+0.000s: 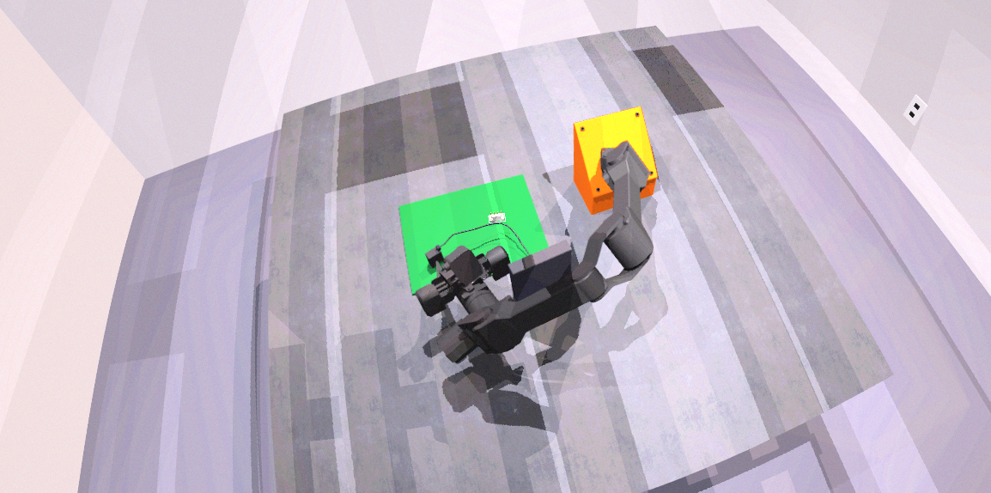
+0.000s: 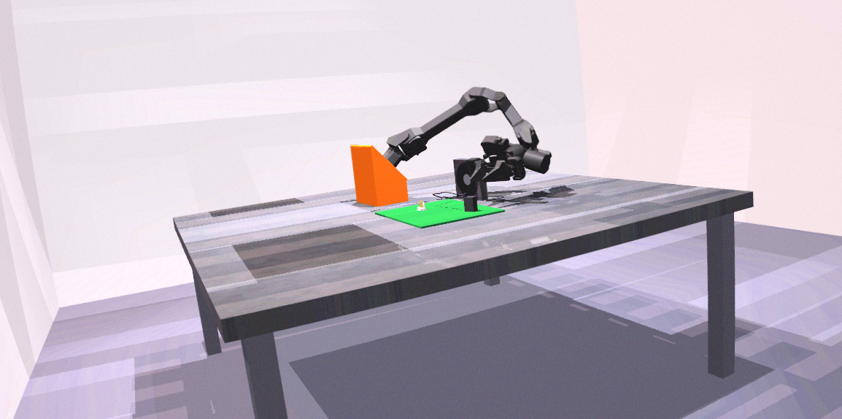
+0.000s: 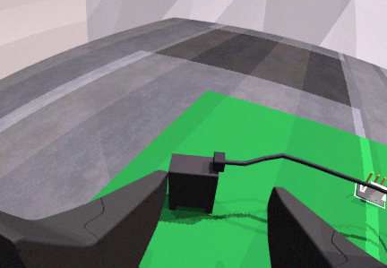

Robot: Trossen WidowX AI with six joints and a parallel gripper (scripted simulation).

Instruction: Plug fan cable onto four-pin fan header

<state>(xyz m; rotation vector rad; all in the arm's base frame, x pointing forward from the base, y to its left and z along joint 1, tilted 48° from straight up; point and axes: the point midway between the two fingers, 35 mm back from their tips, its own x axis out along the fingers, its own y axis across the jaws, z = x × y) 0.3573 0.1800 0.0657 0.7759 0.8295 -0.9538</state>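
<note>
Right now my gripper tip is 5 cm above the black fan plug, 4 cm to the left of it and 3 cm short of it. Round my gripper tip: green board (11 cm to the right, 9 cm below, 5 cm behind); then fan (17 cm behind, 5 cm to the left, 2 cm below).
</note>
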